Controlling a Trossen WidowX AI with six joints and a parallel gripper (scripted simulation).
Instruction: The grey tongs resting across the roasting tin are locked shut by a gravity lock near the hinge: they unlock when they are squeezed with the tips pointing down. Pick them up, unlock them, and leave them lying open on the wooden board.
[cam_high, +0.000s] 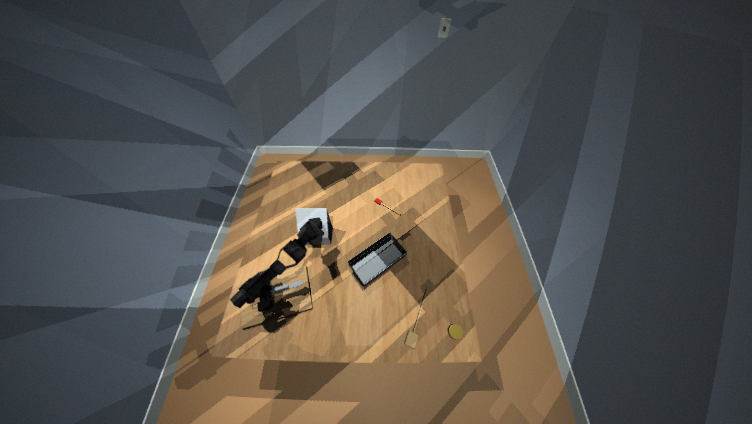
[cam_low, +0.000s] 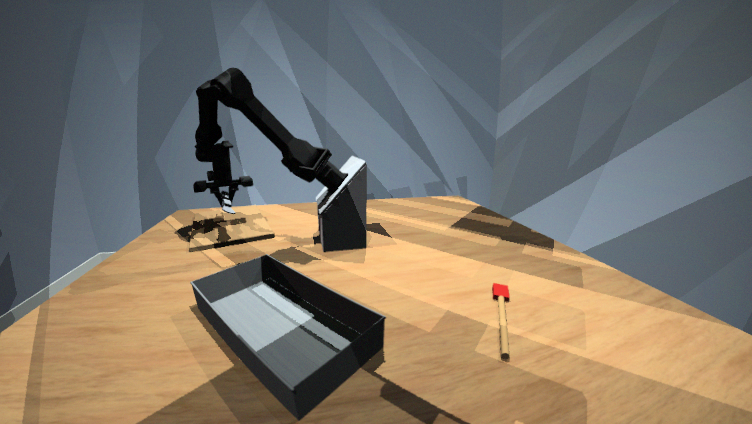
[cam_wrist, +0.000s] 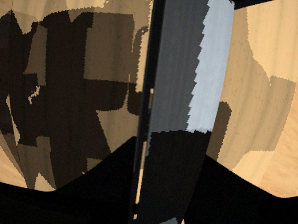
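My gripper tip is now 5 cm above the wooden board and 1 cm short of it. From my gripper tip the other things lie so: roasting tin (57 cm ahead, 14 cm to the left, 3 cm below).
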